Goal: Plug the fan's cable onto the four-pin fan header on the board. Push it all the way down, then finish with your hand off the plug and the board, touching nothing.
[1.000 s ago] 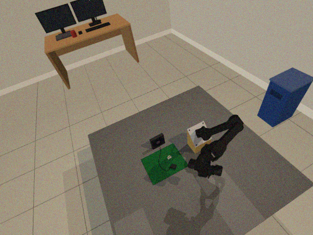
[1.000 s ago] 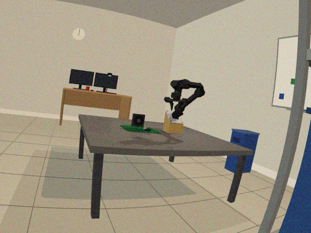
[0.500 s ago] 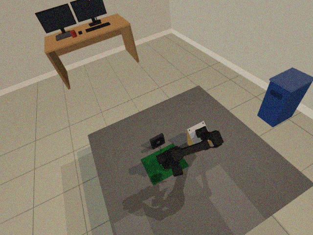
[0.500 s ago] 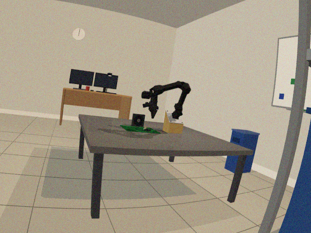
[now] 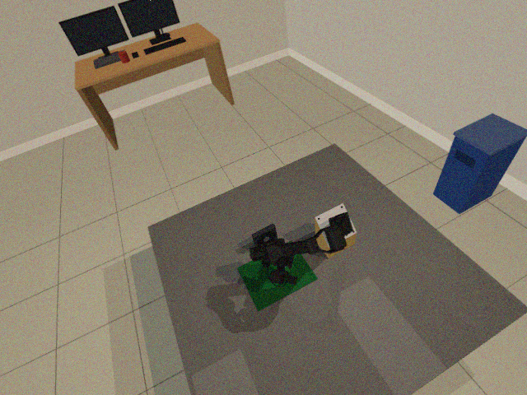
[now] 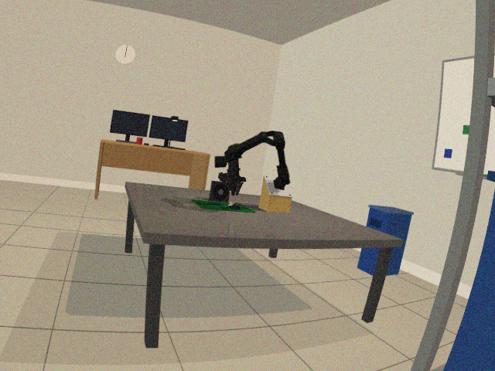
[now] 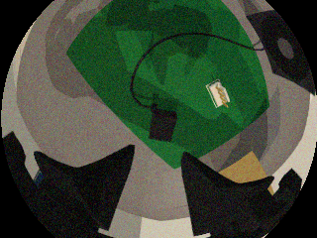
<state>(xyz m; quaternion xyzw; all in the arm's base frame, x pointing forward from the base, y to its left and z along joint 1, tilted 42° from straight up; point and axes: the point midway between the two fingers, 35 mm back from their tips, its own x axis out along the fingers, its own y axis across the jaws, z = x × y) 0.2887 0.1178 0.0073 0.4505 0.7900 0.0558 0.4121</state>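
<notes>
Now: gripper tip 60 mm above the dark fan plug and 10 mm past it. Round my gripper tip: black fan: 230 mm to the right, 20 mm below, 20 mm ahead; then green board: 90 mm below, 60 mm to the right, 40 mm ahead; then white four-pin fan header: 90 mm to the right, 80 mm below, 10 mm behind.
</notes>
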